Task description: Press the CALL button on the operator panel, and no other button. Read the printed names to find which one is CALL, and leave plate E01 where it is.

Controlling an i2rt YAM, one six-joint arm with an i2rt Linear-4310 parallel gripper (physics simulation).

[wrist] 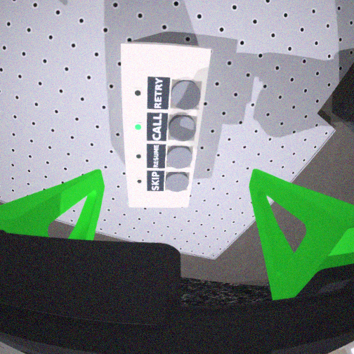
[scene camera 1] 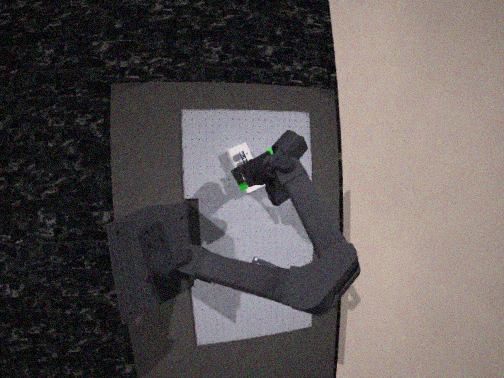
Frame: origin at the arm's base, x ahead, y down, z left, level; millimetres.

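Where they show: gripper, between the fingertips: (scene camera 1: pixel 250 170); arm's base, origin of its link: (scene camera 1: pixel 159 262).
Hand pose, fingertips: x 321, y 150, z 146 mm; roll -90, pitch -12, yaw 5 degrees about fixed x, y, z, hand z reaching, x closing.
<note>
Things, the pixels of their centre, and the offset from my fingertips. "pt": a spot on its surface instead. Level surfaces: height alone.
- white operator panel, a spot on its surface: (scene camera 1: pixel 235 151) pt dx -15, dy +69, dz +78 mm
- pale perforated board, height of its surface: dy +122 mm
- brown-grey table, height of its surface: dy +135 mm
- small light object, a spot on its surface: (scene camera 1: pixel 256 260) pt dx -57, dy +109, dz -335 mm
The white operator panel (scene camera 1: pixel 235 151) (wrist: pixel 165 61) lies on the perforated board, partly hidden under my gripper in the scene view. In the wrist view its round grey buttons run in a row: RETRY (wrist: pixel 185 94), CALL (wrist: pixel 181 127), RESUME (wrist: pixel 179 157) and SKIP (wrist: pixel 177 181). A green lamp (wrist: pixel 138 127) is lit beside the CALL label; the other lamps are dark. My gripper (scene camera 1: pixel 256 169) (wrist: pixel 176 177) is wide open and empty above the panel, its green fingertips on either side of the panel's SKIP end in the wrist view. Plate E01 cannot be made out.
The pale perforated board (scene camera 1: pixel 207 125) (wrist: pixel 60 100) lies on a brown-grey table (scene camera 1: pixel 145 120). My arm spans the board from its base at the left. A small light object (scene camera 1: pixel 256 260) shows at the forearm's edge, too small to identify. A beige surface (scene camera 1: pixel 425 175) is at the right.
</note>
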